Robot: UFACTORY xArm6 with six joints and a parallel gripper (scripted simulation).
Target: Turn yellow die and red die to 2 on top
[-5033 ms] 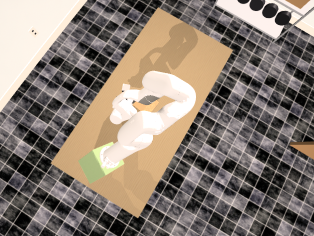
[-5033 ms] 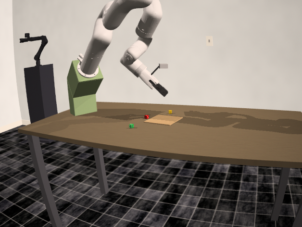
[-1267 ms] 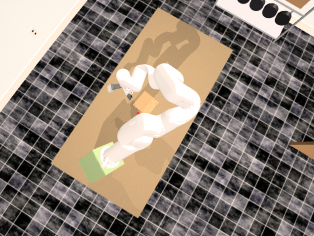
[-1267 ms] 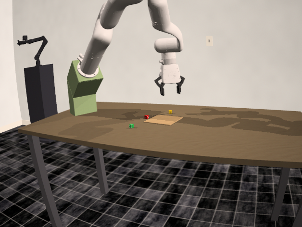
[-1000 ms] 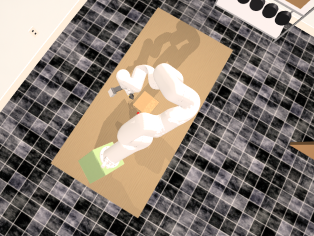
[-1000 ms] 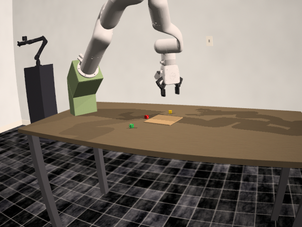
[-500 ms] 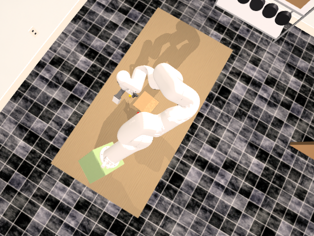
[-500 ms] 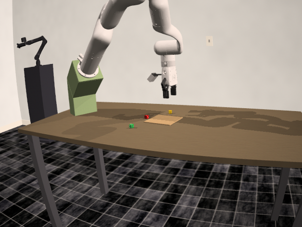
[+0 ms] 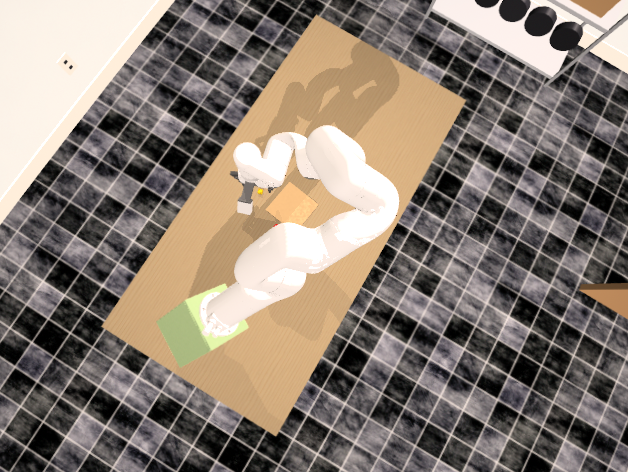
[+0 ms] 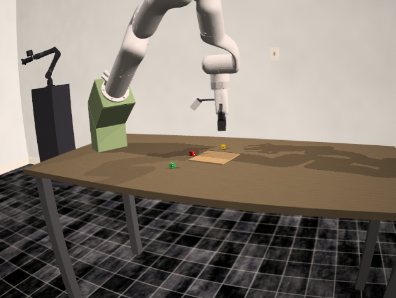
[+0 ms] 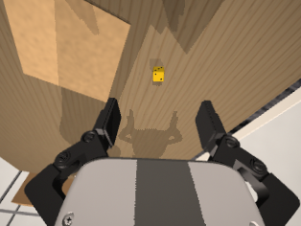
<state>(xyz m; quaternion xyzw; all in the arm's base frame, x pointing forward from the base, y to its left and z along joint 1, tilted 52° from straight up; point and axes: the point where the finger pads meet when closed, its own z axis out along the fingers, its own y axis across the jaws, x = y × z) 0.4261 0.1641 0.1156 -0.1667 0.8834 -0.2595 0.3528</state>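
My gripper is now 9 cm above the yellow die. Round my hand: red die (10 cm behind, 11 cm to the right, 9 cm below); then green die (12 cm behind, 27 cm to the right, 9 cm below); then tan mat (1 cm behind, 13 cm to the right, 9 cm below).
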